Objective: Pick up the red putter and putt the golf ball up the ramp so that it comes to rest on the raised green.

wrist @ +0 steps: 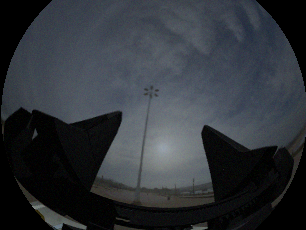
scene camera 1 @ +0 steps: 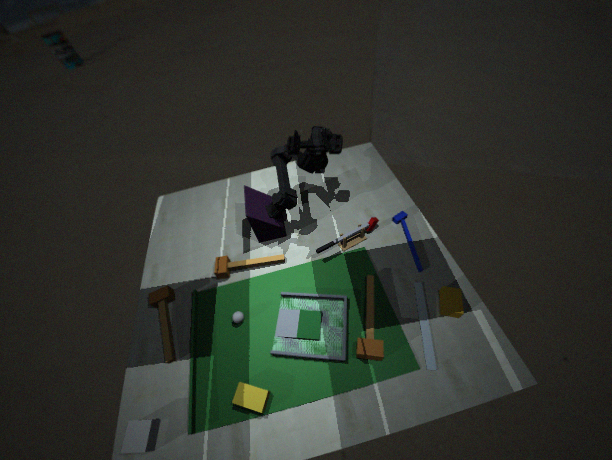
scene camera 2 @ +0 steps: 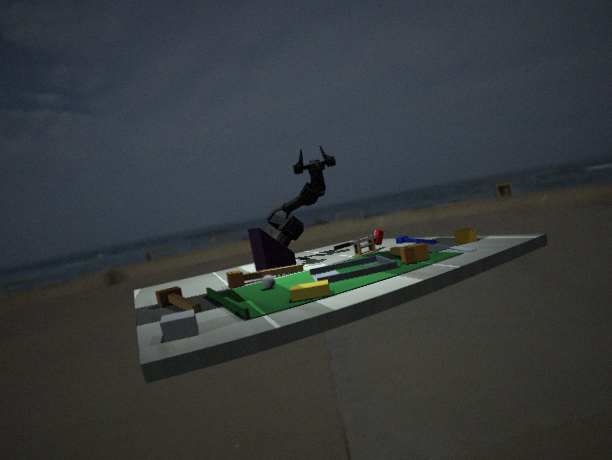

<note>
The gripper (scene camera 1: 308,130) is open, with nothing in its grasp. Further things: an orange mallet (scene camera 1: 223,266) and a yellow block (scene camera 1: 248,396).
The gripper also shows in the wrist view (wrist: 164,123). The wrist view does not show the orange mallet: it is out of frame. The wrist view misses the yellow block: it is out of frame.
</note>
